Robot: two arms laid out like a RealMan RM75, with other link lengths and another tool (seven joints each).
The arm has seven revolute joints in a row. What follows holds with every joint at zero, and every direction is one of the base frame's.
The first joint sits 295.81 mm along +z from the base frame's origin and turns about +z.
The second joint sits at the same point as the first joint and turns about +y.
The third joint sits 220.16 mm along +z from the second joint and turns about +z.
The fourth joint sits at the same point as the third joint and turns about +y.
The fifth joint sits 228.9 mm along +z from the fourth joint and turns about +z.
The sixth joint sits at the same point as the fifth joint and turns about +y.
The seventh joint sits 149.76 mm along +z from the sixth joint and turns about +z.
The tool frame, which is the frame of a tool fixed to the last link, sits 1 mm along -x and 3 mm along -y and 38 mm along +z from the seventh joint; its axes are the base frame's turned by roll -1.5, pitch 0 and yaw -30.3 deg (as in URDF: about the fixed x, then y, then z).
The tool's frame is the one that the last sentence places.
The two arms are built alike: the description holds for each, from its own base.
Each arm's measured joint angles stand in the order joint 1, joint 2, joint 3, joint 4, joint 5, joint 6, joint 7.
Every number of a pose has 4 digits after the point. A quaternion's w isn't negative.
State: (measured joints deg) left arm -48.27 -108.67 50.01 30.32 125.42 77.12 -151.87; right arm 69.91 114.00 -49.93 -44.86 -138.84 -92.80 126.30
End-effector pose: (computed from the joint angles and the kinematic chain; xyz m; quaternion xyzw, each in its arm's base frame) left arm -0.2076 0.4247 0.0523 -0.5546 -0.8181 -0.1424 0.0534; right arm 0.0272 0.4302 0.0487 -0.9976 -0.0568 -0.0257 0.0306
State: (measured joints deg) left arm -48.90 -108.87 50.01 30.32 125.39 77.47 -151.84; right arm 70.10 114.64 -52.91 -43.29 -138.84 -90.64 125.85
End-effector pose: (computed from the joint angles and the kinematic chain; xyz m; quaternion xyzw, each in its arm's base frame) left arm -0.2019 0.4253 0.0504 -0.5596 -0.8153 -0.1407 0.0484; right arm 0.0304 0.4287 0.0343 -0.9966 -0.0654 -0.0429 0.0250
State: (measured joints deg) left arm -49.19 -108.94 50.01 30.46 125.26 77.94 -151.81; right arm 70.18 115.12 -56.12 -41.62 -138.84 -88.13 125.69
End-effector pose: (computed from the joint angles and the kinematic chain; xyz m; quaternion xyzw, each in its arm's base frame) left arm -0.1982 0.4252 0.0500 -0.5629 -0.8135 -0.1396 0.0441; right arm 0.0356 0.4281 0.0208 -0.9952 -0.0715 -0.0620 0.0228
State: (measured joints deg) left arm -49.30 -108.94 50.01 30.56 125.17 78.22 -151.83; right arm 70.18 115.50 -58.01 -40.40 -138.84 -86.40 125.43
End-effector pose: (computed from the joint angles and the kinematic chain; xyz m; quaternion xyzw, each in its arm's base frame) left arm -0.1966 0.4251 0.0502 -0.5642 -0.8127 -0.1392 0.0419; right arm 0.0399 0.4275 0.0118 -0.9943 -0.0752 -0.0730 0.0215
